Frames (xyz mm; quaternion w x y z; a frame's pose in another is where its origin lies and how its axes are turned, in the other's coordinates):
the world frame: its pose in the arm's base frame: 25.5 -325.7 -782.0 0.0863 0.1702 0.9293 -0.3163
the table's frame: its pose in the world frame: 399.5 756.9 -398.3 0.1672 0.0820 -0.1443 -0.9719
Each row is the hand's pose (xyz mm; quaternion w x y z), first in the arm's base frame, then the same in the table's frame.
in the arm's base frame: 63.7 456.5 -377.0 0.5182 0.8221 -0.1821 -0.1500
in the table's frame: 495.2 125.3 -406.3 0.8561 -0.4168 -0.2174 -0.2148
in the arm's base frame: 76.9 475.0 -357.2 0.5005 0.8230 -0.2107 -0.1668
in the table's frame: 507.3 106.5 -426.6 0.8579 -0.4120 -0.2429 -0.1877
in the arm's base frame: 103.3 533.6 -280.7 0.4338 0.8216 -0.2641 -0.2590
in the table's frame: 541.8 58.9 -507.4 0.8383 -0.3900 -0.3548 -0.1386
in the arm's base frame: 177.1 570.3 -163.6 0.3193 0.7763 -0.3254 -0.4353
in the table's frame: 641.8 7.4 -596.0 0.7526 -0.3576 -0.5480 -0.0731
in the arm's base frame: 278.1 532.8 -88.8 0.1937 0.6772 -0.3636 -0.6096
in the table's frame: 771.3 -10.2 -607.0 0.6098 -0.3184 -0.7257 -0.0105
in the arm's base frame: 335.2 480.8 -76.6 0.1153 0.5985 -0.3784 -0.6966
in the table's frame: 841.9 -1.5 -574.6 0.5079 -0.2884 -0.8112 0.0288
